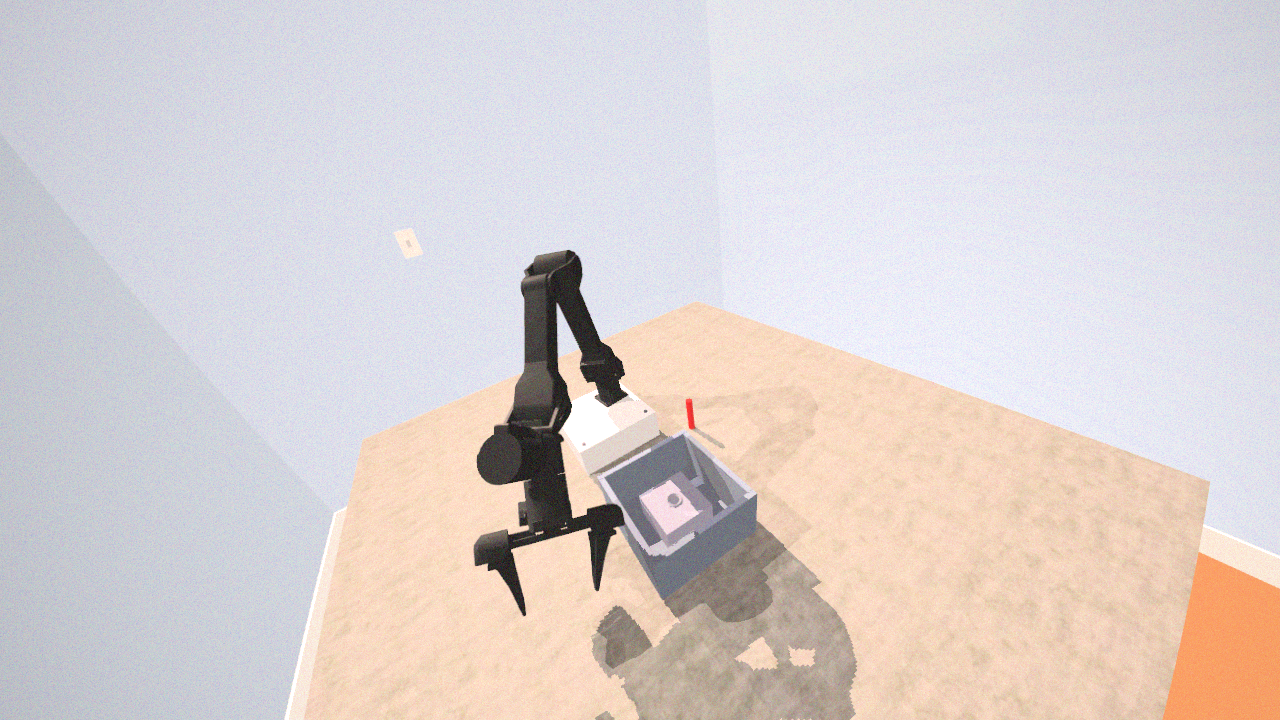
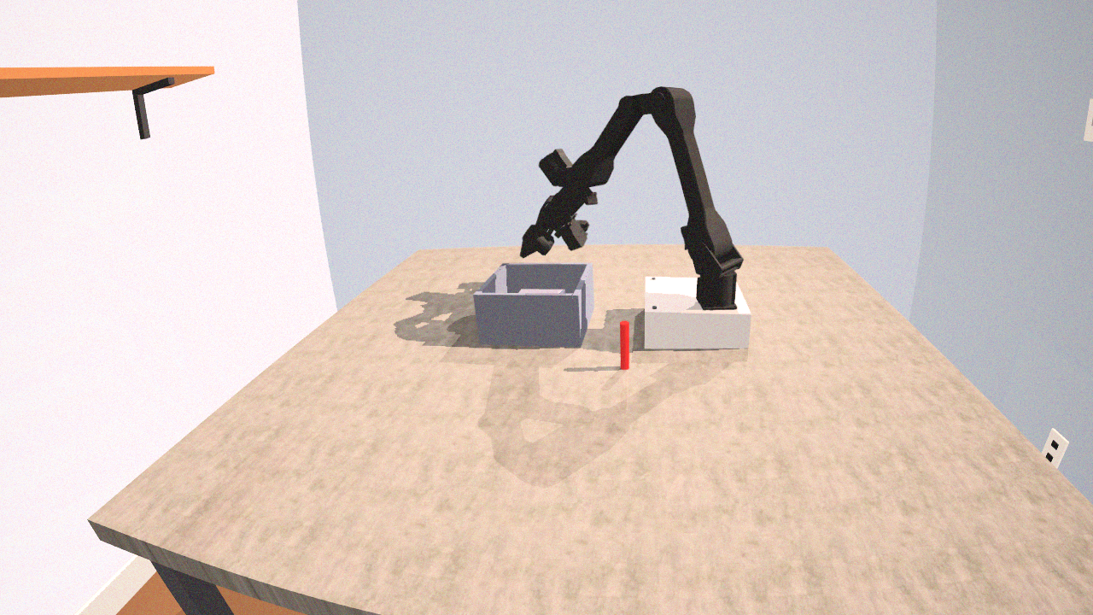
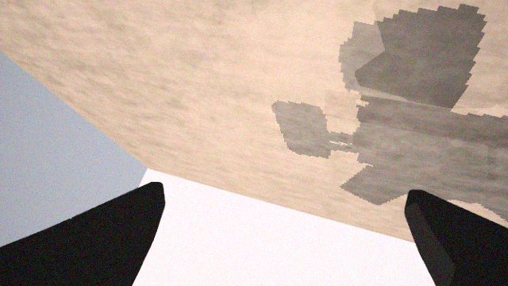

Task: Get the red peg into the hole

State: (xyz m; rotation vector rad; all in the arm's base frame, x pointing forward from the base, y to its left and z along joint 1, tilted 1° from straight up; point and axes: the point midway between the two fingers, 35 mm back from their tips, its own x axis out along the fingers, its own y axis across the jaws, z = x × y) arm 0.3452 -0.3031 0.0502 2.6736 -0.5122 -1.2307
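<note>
Now: the red peg 42 cm to the left of my gripper tip, 19 cm behind it and 6 cm below it. From my gripper tip the other things lie so: pale plate (22 cm to the left, 6 cm below, 4 cm behind); grey box (22 cm to the left, 7 cm below, 4 cm behind).
</note>
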